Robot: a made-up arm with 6 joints. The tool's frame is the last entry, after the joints.
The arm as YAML. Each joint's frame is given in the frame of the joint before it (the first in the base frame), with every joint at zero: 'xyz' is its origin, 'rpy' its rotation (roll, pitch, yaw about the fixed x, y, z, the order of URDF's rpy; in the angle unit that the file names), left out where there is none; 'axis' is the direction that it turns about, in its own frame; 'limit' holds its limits. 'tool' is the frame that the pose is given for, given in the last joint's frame.
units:
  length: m
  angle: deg
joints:
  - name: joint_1
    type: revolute
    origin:
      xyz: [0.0, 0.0, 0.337]
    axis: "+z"
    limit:
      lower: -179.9
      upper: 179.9
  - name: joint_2
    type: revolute
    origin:
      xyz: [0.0, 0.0, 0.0]
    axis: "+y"
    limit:
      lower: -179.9
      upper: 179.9
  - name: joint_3
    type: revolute
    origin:
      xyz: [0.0, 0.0, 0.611]
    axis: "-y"
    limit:
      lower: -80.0
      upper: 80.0
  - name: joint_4
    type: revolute
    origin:
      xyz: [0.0, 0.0, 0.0]
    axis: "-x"
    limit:
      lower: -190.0
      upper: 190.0
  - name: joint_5
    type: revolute
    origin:
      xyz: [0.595, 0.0, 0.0]
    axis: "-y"
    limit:
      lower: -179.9
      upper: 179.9
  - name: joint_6
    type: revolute
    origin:
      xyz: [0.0, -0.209, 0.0]
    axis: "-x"
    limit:
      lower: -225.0
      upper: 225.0
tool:
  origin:
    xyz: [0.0, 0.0, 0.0]
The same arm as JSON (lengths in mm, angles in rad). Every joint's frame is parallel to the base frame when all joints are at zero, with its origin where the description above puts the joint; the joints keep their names.
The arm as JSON. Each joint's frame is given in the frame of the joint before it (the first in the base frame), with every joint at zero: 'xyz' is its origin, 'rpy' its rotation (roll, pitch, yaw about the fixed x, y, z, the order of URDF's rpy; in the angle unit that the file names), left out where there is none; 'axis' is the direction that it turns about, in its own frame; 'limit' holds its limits. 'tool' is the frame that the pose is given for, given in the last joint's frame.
{
  "units": {
    "length": "mm",
    "angle": "rad"
  },
  "joints": [
    {
      "name": "joint_1",
      "type": "revolute",
      "origin": {
        "xyz": [
          0.0,
          0.0,
          337.0
        ]
      },
      "axis": "+z",
      "limit": {
        "lower": -3.1398,
        "upper": 3.1398
      }
    },
    {
      "name": "joint_2",
      "type": "revolute",
      "origin": {
        "xyz": [
          0.0,
          0.0,
          0.0
        ]
      },
      "axis": "+y",
      "limit": {
        "lower": -3.1398,
        "upper": 3.1398
      }
    },
    {
      "name": "joint_3",
      "type": "revolute",
      "origin": {
        "xyz": [
          0.0,
          0.0,
          611.0
        ]
      },
      "axis": "-y",
      "limit": {
        "lower": -1.3963,
        "upper": 1.3963
      }
    },
    {
      "name": "joint_4",
      "type": "revolute",
      "origin": {
        "xyz": [
          0.0,
          0.0,
          0.0
        ]
      },
      "axis": "-x",
      "limit": {
        "lower": -3.3161,
        "upper": 3.3161
      }
    },
    {
      "name": "joint_5",
      "type": "revolute",
      "origin": {
        "xyz": [
          595.0,
          0.0,
          0.0
        ]
      },
      "axis": "-y",
      "limit": {
        "lower": -3.1398,
        "upper": 3.1398
      }
    },
    {
      "name": "joint_6",
      "type": "revolute",
      "origin": {
        "xyz": [
          0.0,
          -209.0,
          0.0
        ]
      },
      "axis": "-x",
      "limit": {
        "lower": -3.927,
        "upper": 3.927
      }
    }
  ],
  "tool": {
    "origin": {
      "xyz": [
        0.0,
        0.0,
        0.0
      ]
    }
  }
}

